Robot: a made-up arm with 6 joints. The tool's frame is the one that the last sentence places. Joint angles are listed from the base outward.
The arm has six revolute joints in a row. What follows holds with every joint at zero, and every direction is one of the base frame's.
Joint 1 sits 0.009 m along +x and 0.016 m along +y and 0.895 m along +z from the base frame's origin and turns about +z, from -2.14 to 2.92 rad.
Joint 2 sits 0.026 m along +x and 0.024 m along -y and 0.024 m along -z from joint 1 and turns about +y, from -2.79 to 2.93 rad.
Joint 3 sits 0.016 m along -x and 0.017 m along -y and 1.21 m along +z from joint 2 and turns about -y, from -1.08 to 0.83 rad.
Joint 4 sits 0.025 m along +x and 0.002 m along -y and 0.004 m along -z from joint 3 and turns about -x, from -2.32 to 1.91 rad.
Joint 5 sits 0.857 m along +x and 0.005 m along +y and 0.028 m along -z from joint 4 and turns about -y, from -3.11 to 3.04 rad.
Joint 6 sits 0.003 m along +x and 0.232 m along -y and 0.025 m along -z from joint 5 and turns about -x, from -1.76 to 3.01 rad.
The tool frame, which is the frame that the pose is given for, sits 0.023 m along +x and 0.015 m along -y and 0.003 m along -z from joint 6; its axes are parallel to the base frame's.
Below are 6 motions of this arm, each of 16 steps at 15 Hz.
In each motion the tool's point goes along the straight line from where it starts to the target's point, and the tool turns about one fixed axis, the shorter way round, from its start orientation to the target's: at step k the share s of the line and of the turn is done. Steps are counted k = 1, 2, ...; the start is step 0. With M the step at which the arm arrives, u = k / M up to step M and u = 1 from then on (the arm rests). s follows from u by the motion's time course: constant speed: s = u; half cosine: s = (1 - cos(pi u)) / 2; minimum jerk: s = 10 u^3 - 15 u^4 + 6 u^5.
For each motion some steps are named. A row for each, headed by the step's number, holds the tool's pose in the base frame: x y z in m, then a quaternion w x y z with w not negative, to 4 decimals.
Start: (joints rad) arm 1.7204 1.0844 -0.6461 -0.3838 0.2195 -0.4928
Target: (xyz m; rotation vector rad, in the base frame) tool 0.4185 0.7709 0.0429 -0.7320 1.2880 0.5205
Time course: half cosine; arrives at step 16
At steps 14, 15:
14: 0.4075 0.7736 0.0630 0.7062 -0.3279 0.5811 0.2368
15: 0.4157 0.7716 0.0480 0.7070 -0.3291 0.5802 0.2350

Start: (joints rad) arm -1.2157 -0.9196 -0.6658 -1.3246 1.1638 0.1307
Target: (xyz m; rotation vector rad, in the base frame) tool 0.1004 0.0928 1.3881 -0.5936 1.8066 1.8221
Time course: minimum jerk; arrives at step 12
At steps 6, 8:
6: 0.0137 0.0383 1.4876 0.0502 0.1869 -0.7150 -0.6719
8: 0.0640 0.0699 1.4299 0.1260 -0.2074 0.6934 0.6784

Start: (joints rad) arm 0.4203 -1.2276 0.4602 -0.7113 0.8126 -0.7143
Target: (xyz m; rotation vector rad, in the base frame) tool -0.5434 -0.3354 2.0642 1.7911 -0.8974 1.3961
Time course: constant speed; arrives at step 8
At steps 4, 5, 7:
4: -0.7030 -0.4637 2.1347 0.2116 0.6381 -0.5275 0.5195
5: -0.6631 -0.4316 2.1170 0.2457 0.6542 -0.4842 0.5265
7: -0.5833 -0.3675 2.0818 0.3114 0.6797 -0.3929 0.5354

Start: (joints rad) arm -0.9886 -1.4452 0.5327 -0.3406 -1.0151 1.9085
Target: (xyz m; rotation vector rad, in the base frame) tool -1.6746 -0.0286 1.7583 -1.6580 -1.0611 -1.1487
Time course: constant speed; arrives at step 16
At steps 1, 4, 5, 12, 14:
1: -1.0069 0.9933 1.8663 0.3314 -0.8067 -0.0452 -0.4873
4: -1.1404 0.7889 1.8447 0.3540 -0.7881 -0.1236 -0.4881
5: -1.1849 0.7208 1.8375 0.3609 -0.7807 -0.1495 -0.4877
12: -1.4965 0.2439 1.7871 0.4015 -0.7123 -0.3268 -0.4739
14: -1.5856 0.1077 1.7727 0.4104 -0.6877 -0.3755 -0.4666

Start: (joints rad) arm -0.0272 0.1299 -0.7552 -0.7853 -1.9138 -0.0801
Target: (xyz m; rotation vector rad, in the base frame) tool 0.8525 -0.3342 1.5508 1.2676 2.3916 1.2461
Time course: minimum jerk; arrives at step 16
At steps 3, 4, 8, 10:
3: 0.5624 -0.1899 1.3012 0.1432 0.3560 0.9089 0.1632
4: 0.5791 -0.1982 1.3156 0.1399 0.3608 0.9047 0.1784
8: 0.7000 -0.2583 1.4196 0.1148 0.3924 0.8664 0.2866
10: 0.7686 -0.2924 1.4786 0.0998 0.4078 0.8390 0.3462

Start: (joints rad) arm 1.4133 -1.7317 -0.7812 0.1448 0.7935 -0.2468
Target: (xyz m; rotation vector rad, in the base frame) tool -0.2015 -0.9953 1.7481 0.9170 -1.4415 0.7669
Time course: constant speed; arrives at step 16
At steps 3, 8, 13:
3: 0.1188 -0.7148 1.4749 0.4659 0.4809 -0.5839 0.4591
8: -0.0044 -0.8227 1.5800 0.5173 0.4498 -0.6007 0.4114
13: -0.1276 -0.9306 1.6851 0.5655 0.4159 -0.6139 0.3611

